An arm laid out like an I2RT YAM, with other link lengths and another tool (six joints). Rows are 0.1 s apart.
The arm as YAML. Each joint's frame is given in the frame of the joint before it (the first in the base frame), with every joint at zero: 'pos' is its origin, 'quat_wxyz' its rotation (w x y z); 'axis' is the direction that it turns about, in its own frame. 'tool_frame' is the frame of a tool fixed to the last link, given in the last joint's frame.
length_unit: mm
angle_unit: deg
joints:
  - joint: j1
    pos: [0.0, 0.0, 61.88]
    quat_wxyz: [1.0, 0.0, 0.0, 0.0]
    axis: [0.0, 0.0, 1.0]
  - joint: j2
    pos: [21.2, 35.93, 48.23]
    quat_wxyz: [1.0, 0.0, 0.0, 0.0]
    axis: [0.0, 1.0, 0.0]
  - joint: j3
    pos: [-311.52, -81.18, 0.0]
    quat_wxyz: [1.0, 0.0, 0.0, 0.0]
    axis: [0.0, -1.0, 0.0]
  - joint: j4
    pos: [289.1, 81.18, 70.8]
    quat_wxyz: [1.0, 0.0, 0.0, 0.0]
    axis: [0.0, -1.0, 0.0]
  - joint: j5
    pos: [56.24, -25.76, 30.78]
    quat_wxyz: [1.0, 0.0, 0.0, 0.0]
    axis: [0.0, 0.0, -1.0]
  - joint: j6
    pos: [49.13, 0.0, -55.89]
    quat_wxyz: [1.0, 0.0, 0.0, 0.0]
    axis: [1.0, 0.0, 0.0]
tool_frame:
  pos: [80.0, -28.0, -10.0]
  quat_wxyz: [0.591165, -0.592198, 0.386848, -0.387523]
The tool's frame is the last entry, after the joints.
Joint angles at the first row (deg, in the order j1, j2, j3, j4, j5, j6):
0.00 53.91 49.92 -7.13 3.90 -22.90
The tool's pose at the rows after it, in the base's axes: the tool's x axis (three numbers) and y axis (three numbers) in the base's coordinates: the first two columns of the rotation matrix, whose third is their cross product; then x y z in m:
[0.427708 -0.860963 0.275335 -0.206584 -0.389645 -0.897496 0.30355 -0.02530 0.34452]
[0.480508 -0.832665 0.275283 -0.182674 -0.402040 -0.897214 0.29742 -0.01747 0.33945]
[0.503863 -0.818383 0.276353 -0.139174 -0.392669 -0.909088 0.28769 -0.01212 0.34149]
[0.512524 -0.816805 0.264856 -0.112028 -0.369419 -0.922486 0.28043 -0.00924 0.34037]
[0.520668 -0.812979 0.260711 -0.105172 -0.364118 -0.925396 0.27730 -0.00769 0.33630]
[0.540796 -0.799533 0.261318 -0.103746 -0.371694 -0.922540 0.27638 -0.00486 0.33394]
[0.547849 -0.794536 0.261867 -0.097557 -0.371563 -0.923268 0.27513 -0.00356 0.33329]
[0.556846 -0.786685 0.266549 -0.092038 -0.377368 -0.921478 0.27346 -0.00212 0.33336]
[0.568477 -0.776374 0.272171 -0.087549 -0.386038 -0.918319 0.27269 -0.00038 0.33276]
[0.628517 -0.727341 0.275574 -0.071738 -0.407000 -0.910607 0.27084 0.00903 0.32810]
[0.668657 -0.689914 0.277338 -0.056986 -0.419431 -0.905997 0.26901 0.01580 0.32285]
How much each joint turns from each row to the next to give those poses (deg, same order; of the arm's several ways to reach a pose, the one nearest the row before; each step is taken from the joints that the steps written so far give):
0.00 -0.77 -1.66 0.14 -1.32 0.04
0.00 -1.83 -1.61 -0.25 -3.48 -0.75
0.00 -2.75 -1.48 0.53 -2.36 0.55
0.00 -2.07 -1.49 0.79 -1.27 1.41
0.00 -0.94 -1.13 0.38 -0.69 0.30
0.00 -0.24 -0.26 -0.44 -1.23 -0.52
0.00 -0.38 -0.32 0.09 -0.56 -0.01
0.00 -0.41 -0.13 -0.26 -0.62 -0.40
0.00 -0.20 -0.13 -0.22 -0.75 -0.59
0.00 -0.36 -0.43 -1.09 -4.04 -1.66
0.00 -0.39 -0.78 -0.35 -2.92 -1.15

